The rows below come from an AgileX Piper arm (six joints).
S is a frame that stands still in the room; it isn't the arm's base.
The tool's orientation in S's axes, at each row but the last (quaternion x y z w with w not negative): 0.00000 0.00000 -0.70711 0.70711; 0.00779 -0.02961 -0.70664 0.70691; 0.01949 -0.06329 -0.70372 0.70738; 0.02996 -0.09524 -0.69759 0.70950; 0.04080 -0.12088 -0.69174 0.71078; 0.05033 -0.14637 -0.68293 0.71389; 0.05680 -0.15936 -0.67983 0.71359; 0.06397 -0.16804 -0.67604 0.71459; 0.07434 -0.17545 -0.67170 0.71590; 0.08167 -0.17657 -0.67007 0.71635; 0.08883 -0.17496 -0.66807 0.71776; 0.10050 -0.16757 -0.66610 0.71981
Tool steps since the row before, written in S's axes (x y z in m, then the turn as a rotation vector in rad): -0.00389 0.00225 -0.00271 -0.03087 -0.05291 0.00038; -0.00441 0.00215 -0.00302 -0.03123 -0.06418 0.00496; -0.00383 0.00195 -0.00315 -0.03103 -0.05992 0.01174; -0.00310 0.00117 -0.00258 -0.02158 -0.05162 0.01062; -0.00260 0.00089 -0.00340 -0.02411 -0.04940 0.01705; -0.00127 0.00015 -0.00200 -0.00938 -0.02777 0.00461; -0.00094 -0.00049 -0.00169 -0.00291 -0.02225 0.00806; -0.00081 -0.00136 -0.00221 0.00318 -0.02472 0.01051; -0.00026 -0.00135 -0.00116 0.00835 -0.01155 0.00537; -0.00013 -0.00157 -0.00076 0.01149 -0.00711 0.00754; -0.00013 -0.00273 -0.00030 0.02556 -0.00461 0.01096; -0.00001 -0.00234 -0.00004 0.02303 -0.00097 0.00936
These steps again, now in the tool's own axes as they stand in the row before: -0.00225 -0.00389 -0.00271 0.05291 -0.03087 0.00038; -0.00224 -0.00456 -0.00271 0.06432 -0.03100 0.00462; -0.00215 -0.00415 -0.00255 0.06049 -0.02997 0.01158; -0.00143 -0.00347 -0.00187 0.05220 -0.02066 0.00956; -0.00131 -0.00326 -0.00260 0.05070 -0.02159 0.01660; -0.00046 -0.00175 -0.00153 0.02791 -0.00948 0.00344; 0.00021 -0.00143 -0.00137 0.02313 -0.00191 0.00547; 0.00098 -0.00158 -0.00199 0.02612 0.00443 0.00544; 0.00115 -0.00076 -0.00116 0.01252 0.00865 0.00056; 0.00144 -0.00053 -0.00084 0.00857 0.01274 0.00195; 0.00266 -0.00048 -0.00052 0.00720 0.02726 0.00017; 0.00232 -0.00024 -0.00022 0.00327 0.02466 -0.00007
